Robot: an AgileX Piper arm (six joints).
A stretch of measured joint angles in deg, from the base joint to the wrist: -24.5, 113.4, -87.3, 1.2, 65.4, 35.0; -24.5, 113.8, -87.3, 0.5, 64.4, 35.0; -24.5, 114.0, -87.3, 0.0, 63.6, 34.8; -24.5, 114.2, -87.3, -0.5, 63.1, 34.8; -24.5, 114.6, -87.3, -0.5, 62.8, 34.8; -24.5, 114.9, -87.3, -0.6, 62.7, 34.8; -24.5, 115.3, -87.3, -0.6, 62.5, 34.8; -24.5, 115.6, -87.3, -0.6, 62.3, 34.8; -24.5, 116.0, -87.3, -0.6, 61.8, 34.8
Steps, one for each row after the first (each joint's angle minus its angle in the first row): 0.0, 0.4, 0.0, -0.7, -1.0, 0.0; 0.0, 0.6, 0.0, -1.2, -1.8, -0.2; 0.0, 0.8, 0.0, -1.7, -2.3, -0.2; 0.0, 1.2, 0.0, -1.7, -2.6, -0.2; 0.0, 1.5, 0.0, -1.8, -2.7, -0.2; 0.0, 1.9, 0.0, -1.8, -2.9, -0.2; 0.0, 2.2, 0.0, -1.8, -3.1, -0.2; 0.0, 2.6, 0.0, -1.8, -3.6, -0.2
